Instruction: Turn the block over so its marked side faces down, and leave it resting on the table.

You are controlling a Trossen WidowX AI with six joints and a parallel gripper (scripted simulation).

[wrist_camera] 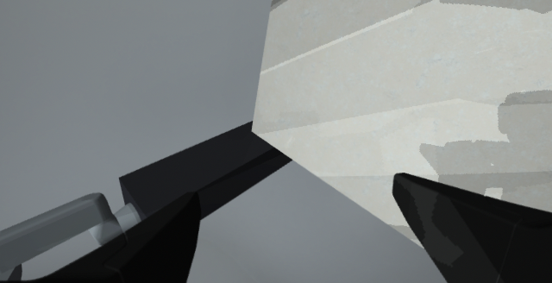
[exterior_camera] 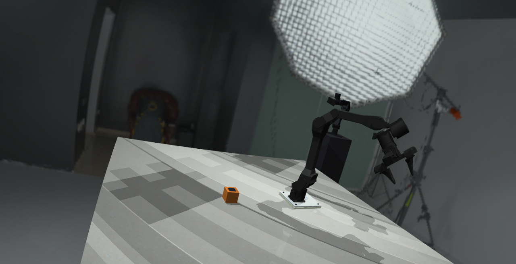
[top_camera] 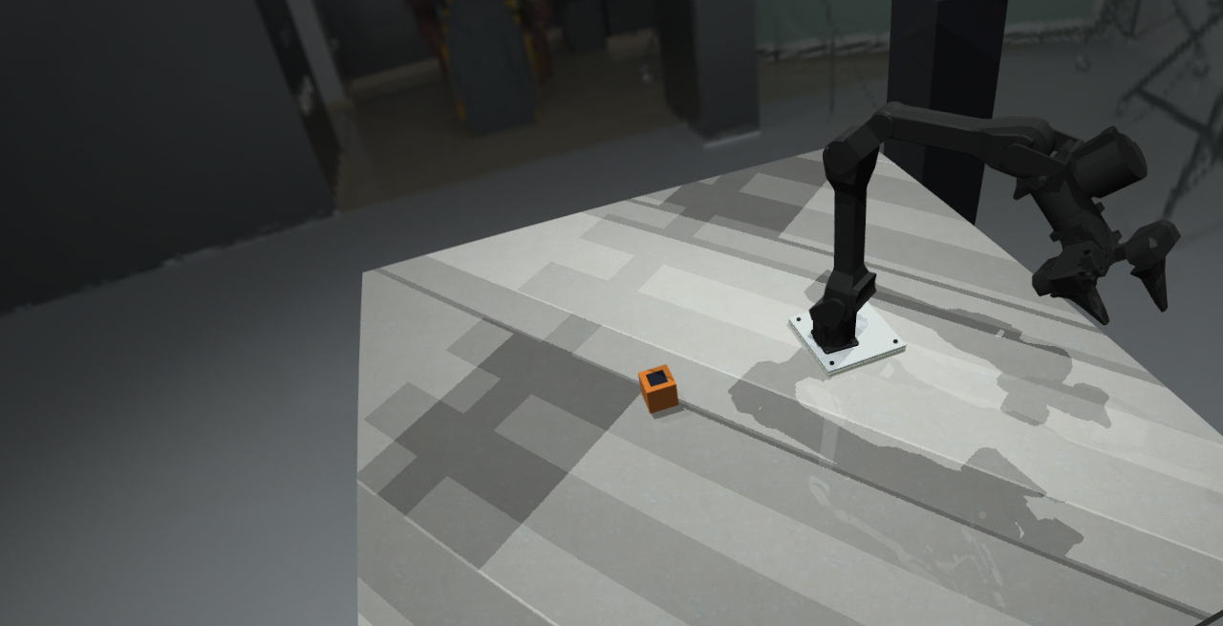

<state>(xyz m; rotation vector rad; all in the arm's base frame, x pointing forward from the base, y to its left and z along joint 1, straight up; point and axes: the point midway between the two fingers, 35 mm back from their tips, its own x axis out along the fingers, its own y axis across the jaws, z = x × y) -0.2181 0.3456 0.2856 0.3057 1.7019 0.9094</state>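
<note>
Right now my gripper tip is 55 cm short of the orange block, 35 cm to the left of it and 24 cm above it.
</note>
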